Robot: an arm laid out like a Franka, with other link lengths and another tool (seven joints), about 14 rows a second.
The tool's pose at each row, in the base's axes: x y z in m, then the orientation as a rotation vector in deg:
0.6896, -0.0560, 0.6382, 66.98, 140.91, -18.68
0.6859, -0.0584, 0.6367, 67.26, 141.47, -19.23
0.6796, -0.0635, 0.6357, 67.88, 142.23, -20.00
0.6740, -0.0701, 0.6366, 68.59, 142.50, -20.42
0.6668, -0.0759, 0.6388, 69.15, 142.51, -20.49
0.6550, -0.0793, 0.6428, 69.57, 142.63, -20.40
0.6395, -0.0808, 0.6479, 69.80, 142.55, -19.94
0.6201, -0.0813, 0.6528, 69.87, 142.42, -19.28
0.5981, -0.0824, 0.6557, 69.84, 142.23, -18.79
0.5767, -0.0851, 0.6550, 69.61, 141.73, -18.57
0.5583, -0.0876, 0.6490, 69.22, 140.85, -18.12
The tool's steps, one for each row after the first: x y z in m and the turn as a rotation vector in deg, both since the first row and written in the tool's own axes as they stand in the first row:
0.0011, -0.0043, 0.0013, 0.59, 0.47, -0.14
0.0017, -0.0124, 0.0025, 1.47, 1.20, -0.19
-0.0001, -0.0209, 0.0027, 2.03, 1.64, 0.05
-0.0009, -0.0302, 0.0011, 2.24, 1.86, 0.36
0.0017, -0.0417, -0.0042, 2.34, 2.16, 0.57
0.0073, -0.0550, -0.0121, 2.08, 2.28, 0.80
0.0159, -0.0706, -0.0211, 1.63, 2.33, 0.99
0.0264, -0.0886, -0.0288, 1.25, 2.26, 1.12
0.0371, -0.1069, -0.0326, 0.91, 1.80, 1.22
0.0486, -0.1226, -0.0309, 0.28, 1.00, 1.41

